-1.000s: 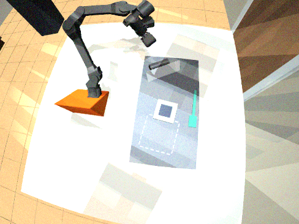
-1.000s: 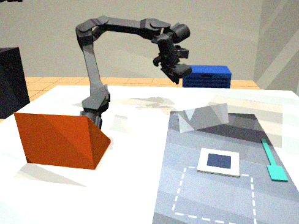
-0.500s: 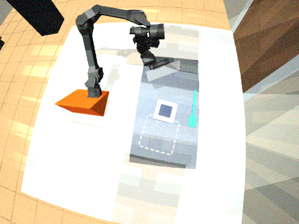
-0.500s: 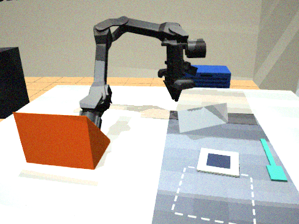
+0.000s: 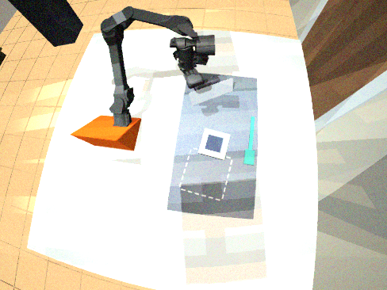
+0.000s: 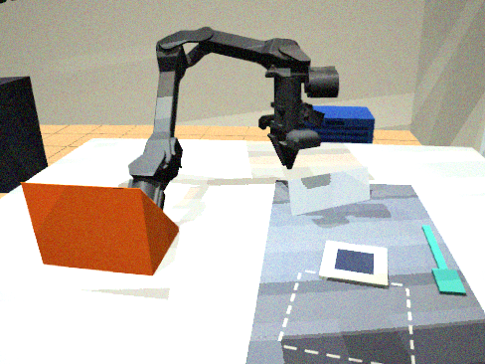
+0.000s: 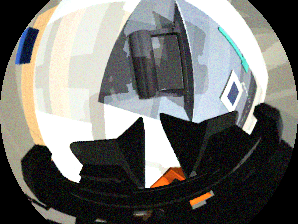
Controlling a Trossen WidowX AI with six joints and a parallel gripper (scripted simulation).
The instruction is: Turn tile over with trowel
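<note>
Right now my gripper tip is 10 cm short of the small trowel, 1 cm to the right of it and 5 cm above it. Round my gripper tip: tile (11 cm ahead, 26 cm to the right, 7 cm below); then teal flat tool (26 cm ahead, 26 cm to the right, 7 cm below); then grey mat (13 cm ahead, 23 cm to the right, 10 cm below).
</note>
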